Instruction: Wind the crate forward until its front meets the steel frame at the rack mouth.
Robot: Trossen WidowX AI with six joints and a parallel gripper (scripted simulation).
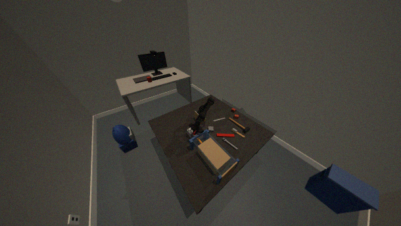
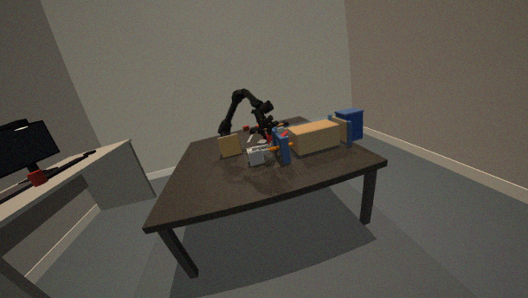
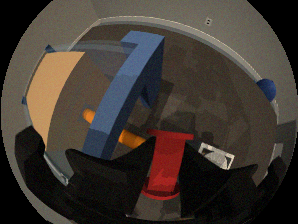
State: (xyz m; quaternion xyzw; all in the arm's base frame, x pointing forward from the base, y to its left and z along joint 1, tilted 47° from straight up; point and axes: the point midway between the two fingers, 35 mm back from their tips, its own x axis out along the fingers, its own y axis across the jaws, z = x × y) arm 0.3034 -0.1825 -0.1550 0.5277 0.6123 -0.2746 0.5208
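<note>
Now: the winch handle 40 mm behind my gripper tip, 20 mm to the left of it and 30 mm below it. From my gripper tip the other things lie so: red knob (10 mm behind, 20 mm to the left); then grey hand winch (120 mm behind, 10 mm to the left, 100 mm below); then blue frame (50 mm ahead, 30 mm to the left, 30 mm below).
</note>
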